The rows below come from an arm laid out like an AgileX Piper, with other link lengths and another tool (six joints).
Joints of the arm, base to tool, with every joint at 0 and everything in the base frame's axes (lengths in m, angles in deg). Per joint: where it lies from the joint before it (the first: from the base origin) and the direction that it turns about. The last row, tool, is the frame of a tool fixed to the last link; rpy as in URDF.
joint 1: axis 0 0 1 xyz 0 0 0.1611
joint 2: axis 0 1 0 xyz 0 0 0
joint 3: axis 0 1 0 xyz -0.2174 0 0.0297
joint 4: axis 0.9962 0 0.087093 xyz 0.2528 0 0.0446
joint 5: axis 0 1 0 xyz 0 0 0
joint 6: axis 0.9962 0 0.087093 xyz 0.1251 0 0.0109
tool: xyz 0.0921 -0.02 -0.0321 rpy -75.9 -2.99 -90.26
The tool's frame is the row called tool.
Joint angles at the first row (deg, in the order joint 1, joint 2, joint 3, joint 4, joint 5, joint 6):
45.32 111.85 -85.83 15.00 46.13 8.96
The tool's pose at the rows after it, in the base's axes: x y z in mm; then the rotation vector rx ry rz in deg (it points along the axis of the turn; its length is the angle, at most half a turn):
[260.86, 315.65, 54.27, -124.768, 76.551, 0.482]
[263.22, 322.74, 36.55, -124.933, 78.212, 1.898]
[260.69, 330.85, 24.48, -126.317, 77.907, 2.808]
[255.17, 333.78, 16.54, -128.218, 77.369, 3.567]
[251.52, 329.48, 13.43, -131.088, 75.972, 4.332]
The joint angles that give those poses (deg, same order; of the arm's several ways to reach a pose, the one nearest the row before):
45.32 114.81 -86.52 15.59 43.58 10.82
45.32 119.19 -89.05 16.79 43.00 10.82
46.24 122.54 -91.56 16.99 43.27 10.82
47.06 124.34 -92.76 16.88 44.08 10.67
47.06 125.10 -93.51 16.77 46.17 9.07

